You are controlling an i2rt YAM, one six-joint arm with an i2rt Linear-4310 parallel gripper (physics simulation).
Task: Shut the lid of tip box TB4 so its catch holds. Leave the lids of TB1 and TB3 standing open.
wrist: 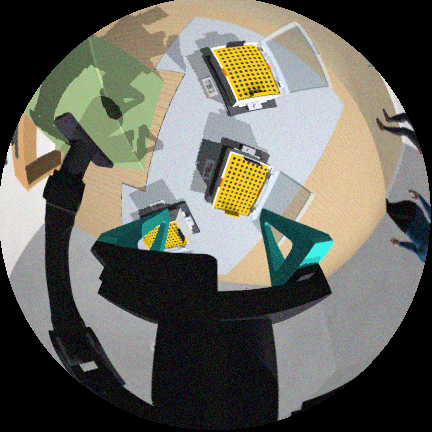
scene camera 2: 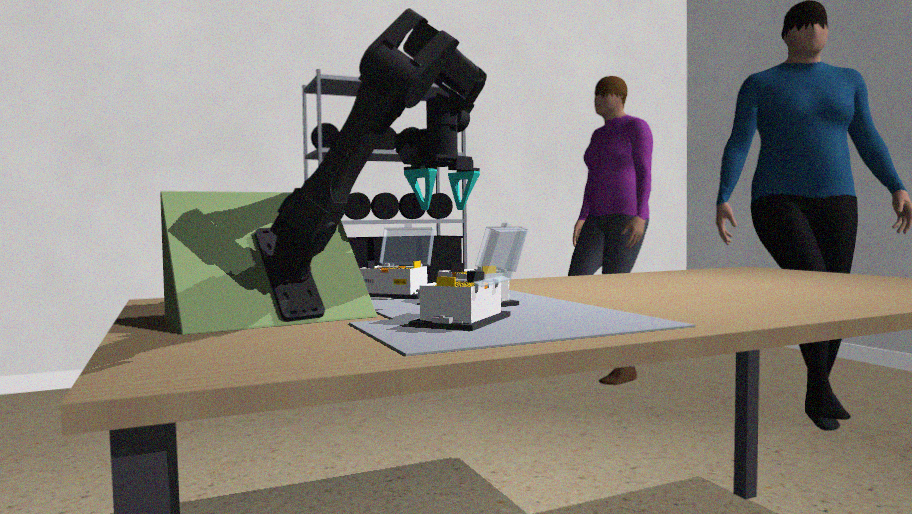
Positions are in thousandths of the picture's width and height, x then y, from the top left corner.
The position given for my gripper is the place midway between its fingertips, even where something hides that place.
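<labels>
You'd find my gripper in the wrist view (497,492), and it's there in scene camera 2 (486,410) too.
</labels>
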